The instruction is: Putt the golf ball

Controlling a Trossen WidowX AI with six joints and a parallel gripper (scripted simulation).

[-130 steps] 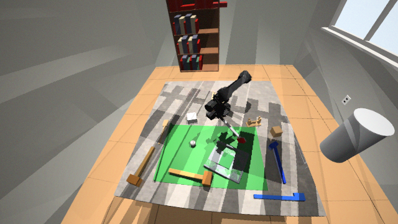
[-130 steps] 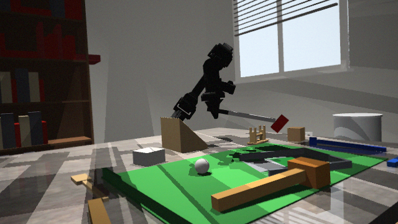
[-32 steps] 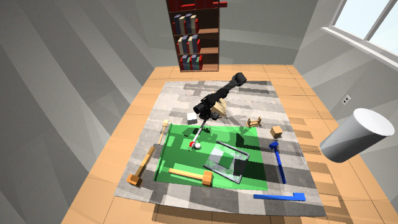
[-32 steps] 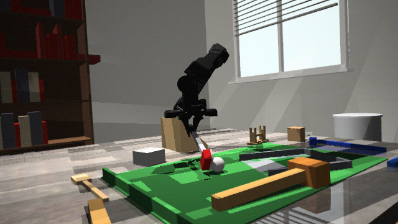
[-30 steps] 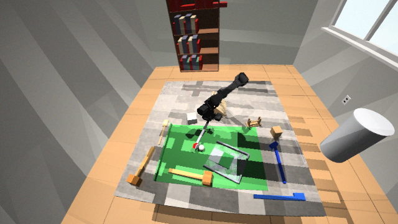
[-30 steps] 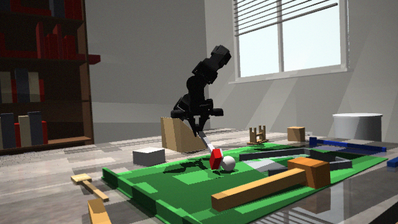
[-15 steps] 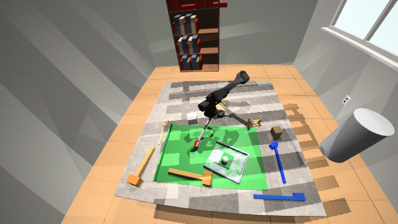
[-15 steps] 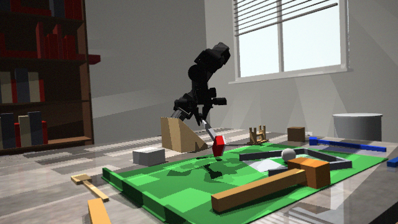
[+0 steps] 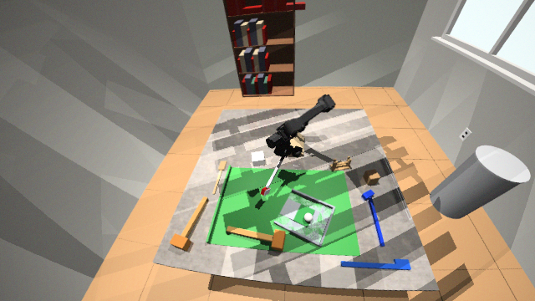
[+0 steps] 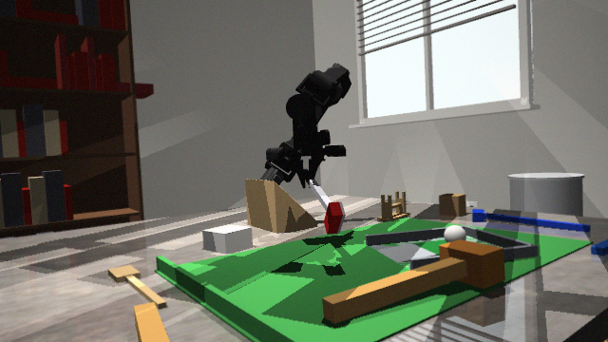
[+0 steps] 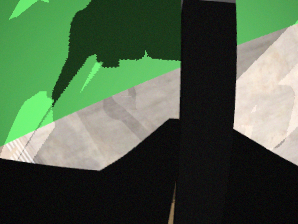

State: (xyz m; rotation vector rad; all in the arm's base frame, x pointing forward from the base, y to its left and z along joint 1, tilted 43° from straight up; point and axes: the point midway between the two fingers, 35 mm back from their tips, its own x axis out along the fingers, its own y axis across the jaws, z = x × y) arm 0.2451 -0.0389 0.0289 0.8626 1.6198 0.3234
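Now: gripper tip 110 mm short of the red putter and 40 mm to the left of it. Round my gripper tip: green mat (240 mm ahead, 10 mm to the left, 120 mm below); white golf ball (300 mm ahead, 150 mm to the left, 90 mm below); white block (60 mm behind, 190 mm to the right, 100 mm below).
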